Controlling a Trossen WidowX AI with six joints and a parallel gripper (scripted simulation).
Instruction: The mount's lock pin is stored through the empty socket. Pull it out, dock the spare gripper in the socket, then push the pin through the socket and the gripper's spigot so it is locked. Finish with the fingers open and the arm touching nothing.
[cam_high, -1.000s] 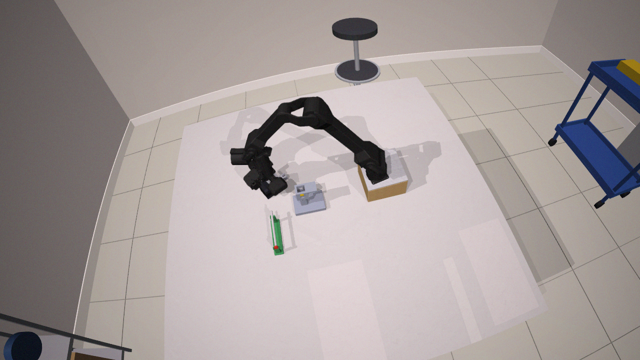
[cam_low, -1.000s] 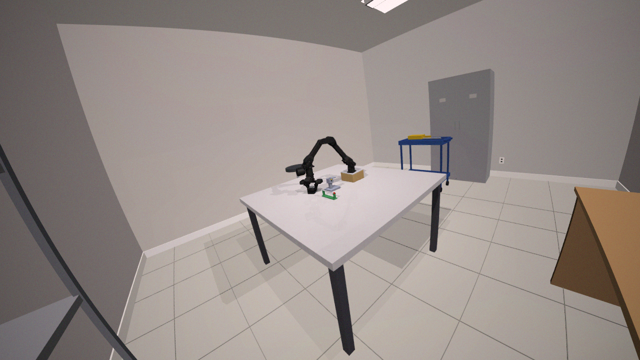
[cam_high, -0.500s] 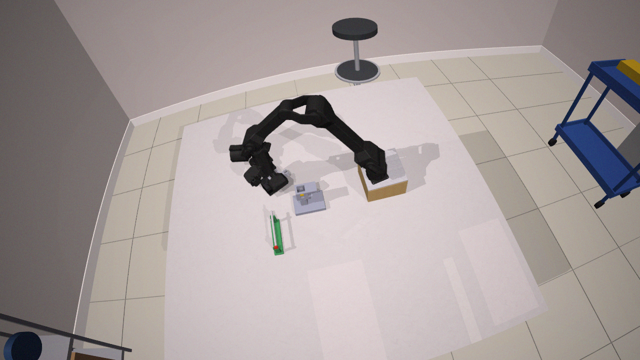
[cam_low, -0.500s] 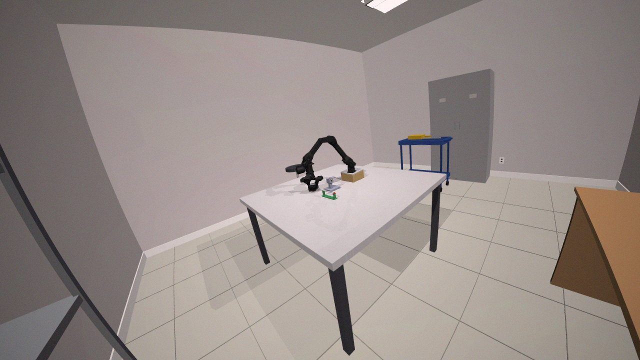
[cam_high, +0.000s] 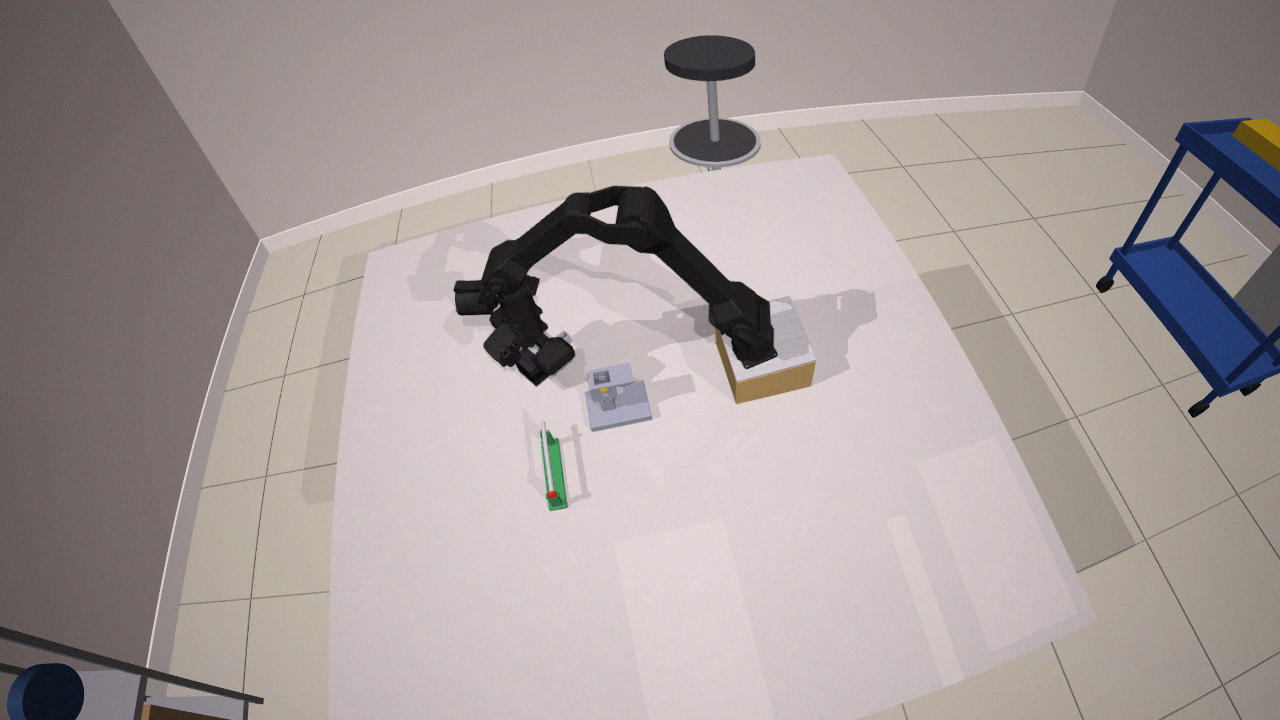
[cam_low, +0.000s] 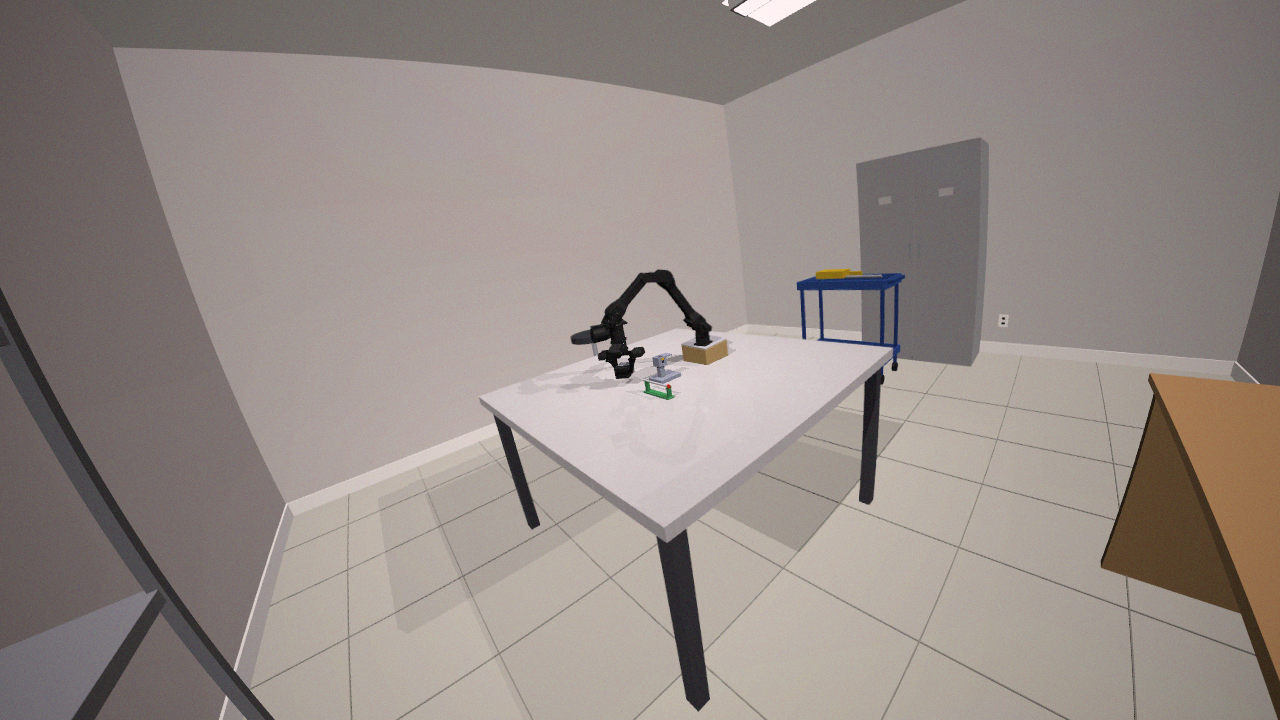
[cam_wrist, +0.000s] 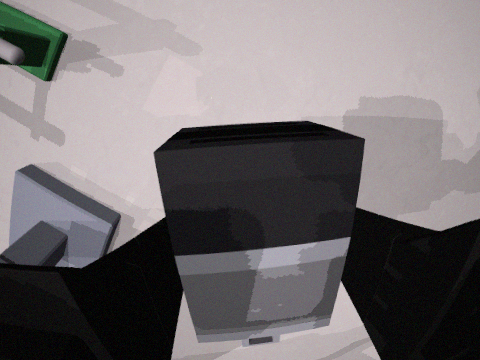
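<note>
The spare gripper lies 10 mm behind my gripper tip, 10 mm to the right of it and 10 mm above it. Round my gripper tip: green pin rest: 40 mm ahead, 210 mm to the left, 20 mm below; grey mount: 100 mm behind, 120 mm to the left.
</note>
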